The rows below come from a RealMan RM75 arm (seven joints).
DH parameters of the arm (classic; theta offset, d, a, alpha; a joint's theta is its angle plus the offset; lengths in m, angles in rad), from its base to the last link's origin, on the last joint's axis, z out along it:
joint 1: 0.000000 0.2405 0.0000 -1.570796
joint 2: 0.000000 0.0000 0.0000 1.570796
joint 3: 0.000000 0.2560 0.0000 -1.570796
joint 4: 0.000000 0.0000 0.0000 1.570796
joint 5: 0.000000 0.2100 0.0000 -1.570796
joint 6: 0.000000 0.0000 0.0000 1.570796
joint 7: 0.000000 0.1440 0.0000 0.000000
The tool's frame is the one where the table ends.
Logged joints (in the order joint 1, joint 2, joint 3, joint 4, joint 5, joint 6, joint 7), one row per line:
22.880 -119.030 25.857 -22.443 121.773 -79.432 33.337
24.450 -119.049 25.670 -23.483 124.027 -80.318 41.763
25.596 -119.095 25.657 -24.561 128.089 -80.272 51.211
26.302 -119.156 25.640 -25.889 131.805 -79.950 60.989
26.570 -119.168 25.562 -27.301 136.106 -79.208 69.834
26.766 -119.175 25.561 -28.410 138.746 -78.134 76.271
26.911 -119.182 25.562 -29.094 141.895 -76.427 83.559
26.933 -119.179 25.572 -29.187 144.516 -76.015 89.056
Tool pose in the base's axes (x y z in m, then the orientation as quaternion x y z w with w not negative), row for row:
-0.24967 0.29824 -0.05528 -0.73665 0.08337 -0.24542 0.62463
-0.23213 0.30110 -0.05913 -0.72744 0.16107 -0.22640 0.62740
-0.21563 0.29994 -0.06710 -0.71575 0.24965 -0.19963 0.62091
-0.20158 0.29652 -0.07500 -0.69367 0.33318 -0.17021 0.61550
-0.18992 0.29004 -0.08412 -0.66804 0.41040 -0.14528 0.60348
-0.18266 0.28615 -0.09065 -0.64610 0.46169 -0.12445 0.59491
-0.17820 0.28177 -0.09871 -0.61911 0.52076 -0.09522 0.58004
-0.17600 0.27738 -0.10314 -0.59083 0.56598 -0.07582 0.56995
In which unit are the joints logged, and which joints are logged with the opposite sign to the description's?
The joints are logged in degrees. Opposite sign: joint 1, joint 3, joint 6.
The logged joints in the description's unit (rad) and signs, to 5 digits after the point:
-0.39933 -2.07747 -0.45129 -0.39170 2.12534 1.38635 0.58184
-0.42673 -2.07780 -0.44803 -0.40986 2.16468 1.40181 0.72890
-0.44673 -2.07860 -0.44780 -0.42867 2.23557 1.40101 0.89380
-0.45906 -2.07966 -0.44750 -0.45185 2.30043 1.39539 1.06446
-0.46373 -2.07987 -0.44614 -0.47649 2.37550 1.38244 1.21883
-0.46715 -2.08000 -0.44612 -0.49585 2.42157 1.36370 1.33118
-0.46969 -2.08012 -0.44614 -0.50779 2.47653 1.33390 1.45838
-0.47007 -2.08007 -0.44632 -0.50941 2.52228 1.32671 1.55432

